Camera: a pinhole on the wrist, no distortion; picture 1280 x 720 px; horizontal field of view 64.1 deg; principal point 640.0 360.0 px. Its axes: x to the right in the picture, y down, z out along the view. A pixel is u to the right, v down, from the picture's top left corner.
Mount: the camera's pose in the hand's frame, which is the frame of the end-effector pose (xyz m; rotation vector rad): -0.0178 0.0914 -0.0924 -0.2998 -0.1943 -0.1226
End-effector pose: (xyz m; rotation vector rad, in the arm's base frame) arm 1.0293 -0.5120 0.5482 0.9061 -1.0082 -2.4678
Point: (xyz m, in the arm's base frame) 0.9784 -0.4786 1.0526
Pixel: 413 535
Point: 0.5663 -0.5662 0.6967
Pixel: outside the picture
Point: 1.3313 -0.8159 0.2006
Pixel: behind the camera
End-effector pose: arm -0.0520 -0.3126 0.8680 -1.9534 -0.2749 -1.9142
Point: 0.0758 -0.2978 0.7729
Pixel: outside the picture
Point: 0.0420 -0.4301 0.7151
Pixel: 71 466
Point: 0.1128 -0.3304 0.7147
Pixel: 335 57
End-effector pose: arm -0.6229 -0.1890 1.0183 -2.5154 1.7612 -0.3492
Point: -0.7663 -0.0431 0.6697
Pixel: 304 127
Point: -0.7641 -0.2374 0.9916
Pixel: 902 688
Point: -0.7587 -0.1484 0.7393
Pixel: 518 227
